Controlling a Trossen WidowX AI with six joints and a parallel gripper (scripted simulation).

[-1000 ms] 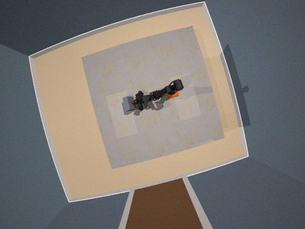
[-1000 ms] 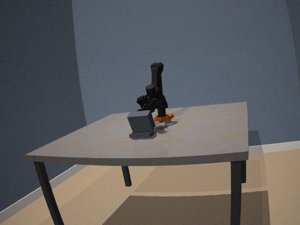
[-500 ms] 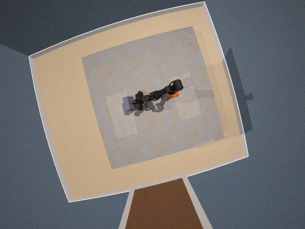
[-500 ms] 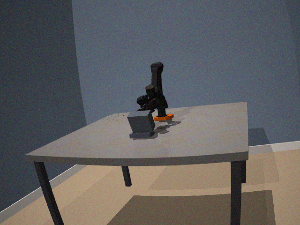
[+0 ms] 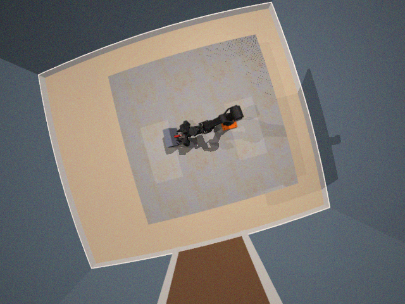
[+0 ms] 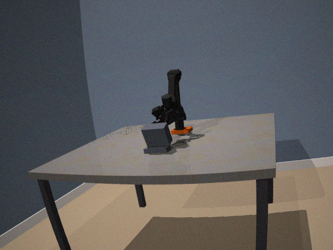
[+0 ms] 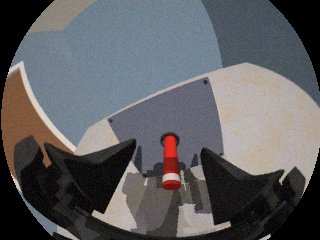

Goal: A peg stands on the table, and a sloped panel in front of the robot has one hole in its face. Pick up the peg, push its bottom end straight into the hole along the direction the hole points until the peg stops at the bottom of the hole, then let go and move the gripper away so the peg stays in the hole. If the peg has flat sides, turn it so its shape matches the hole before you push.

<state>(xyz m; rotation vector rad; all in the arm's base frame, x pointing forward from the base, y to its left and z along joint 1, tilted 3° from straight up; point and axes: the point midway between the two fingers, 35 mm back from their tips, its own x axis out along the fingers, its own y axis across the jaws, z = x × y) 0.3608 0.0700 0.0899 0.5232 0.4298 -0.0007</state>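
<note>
Now: the red peg 20 mm behind my gripper tip. Also, from my gripper tip: panel foot: 70 mm ahead, 10 mm to the left, 90 mm below; then grey sloped panel: 40 mm ahead, 20 mm below.
</note>
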